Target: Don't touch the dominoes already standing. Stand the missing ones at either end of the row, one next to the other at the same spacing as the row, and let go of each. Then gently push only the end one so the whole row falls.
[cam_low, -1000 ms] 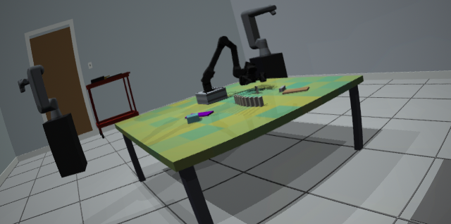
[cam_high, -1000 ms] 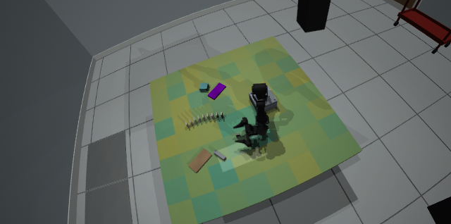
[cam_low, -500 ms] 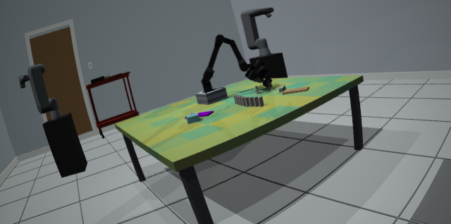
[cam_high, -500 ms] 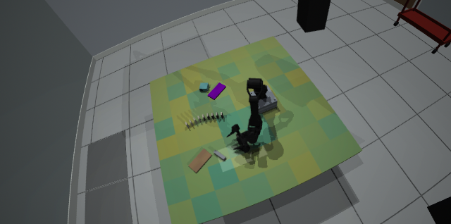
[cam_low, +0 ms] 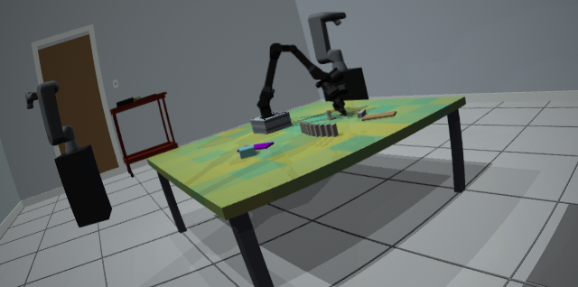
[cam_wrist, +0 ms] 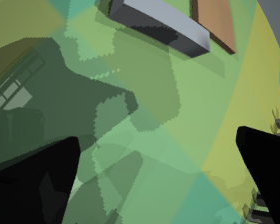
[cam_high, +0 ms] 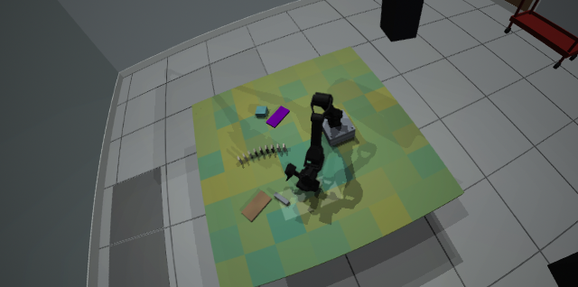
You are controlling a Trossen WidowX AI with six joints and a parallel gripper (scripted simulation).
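My gripper tip is 80 mm short of the grey piece, 50 mm to the right of it and 20 mm above it. Also, from my gripper tip: teal block: 130 mm ahead, 550 mm to the right, 20 mm below; then flat purple piece: 30 mm ahead, 480 mm to the right, 30 mm below; then flat brown board: 210 mm ahead, 60 mm to the left, 30 mm below.
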